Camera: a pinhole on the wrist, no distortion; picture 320 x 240 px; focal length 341.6 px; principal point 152.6 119.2 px. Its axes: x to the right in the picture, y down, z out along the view. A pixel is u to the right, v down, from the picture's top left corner.
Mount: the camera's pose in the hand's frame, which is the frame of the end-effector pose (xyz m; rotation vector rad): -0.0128 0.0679 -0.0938 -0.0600 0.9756 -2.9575
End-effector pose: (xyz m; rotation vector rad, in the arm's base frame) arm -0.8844 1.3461 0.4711 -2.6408 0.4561 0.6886
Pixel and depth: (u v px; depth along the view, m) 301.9 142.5 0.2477
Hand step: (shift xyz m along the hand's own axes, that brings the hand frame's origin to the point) -0.1096 -0.0969 0.0981
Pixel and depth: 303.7 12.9 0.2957
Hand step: -0.1314 -0.0388 0.2021
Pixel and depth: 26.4 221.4 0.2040
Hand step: 0.0725 -0.0995 0.0316
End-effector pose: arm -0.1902 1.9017 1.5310 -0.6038 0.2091 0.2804
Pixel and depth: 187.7 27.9 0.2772
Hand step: -0.0298 -0.0383 0.1737
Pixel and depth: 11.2 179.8 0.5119
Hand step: 0.2231 -0.3013 0.2573
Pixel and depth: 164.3 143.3 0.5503
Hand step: -0.0064 -0.2910 0.3256
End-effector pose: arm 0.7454 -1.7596 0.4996 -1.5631 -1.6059 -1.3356
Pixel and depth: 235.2 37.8 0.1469
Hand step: -0.0421 0.0074 0.0460
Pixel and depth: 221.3 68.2 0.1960
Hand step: -0.0438 -0.0265 0.0821
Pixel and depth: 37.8 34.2 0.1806
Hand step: 0.0553 -0.0010 0.0763
